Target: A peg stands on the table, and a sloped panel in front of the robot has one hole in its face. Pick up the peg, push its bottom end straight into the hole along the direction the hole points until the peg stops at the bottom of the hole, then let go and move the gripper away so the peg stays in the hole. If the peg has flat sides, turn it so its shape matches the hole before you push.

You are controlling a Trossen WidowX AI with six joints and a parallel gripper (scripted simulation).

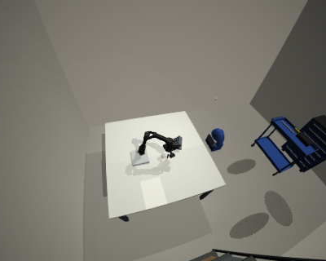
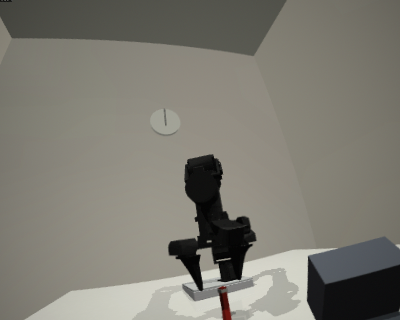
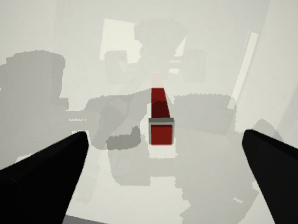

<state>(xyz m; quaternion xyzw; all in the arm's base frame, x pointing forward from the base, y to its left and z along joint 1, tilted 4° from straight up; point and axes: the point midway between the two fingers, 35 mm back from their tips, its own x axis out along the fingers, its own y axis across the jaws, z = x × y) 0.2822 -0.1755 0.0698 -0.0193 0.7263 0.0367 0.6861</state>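
Now: the red peg 3 cm below my gripper tip. The rest, counted from my gripper tip: dark grey sloped panel: 20 cm ahead, 13 cm to the left, 2 cm below.
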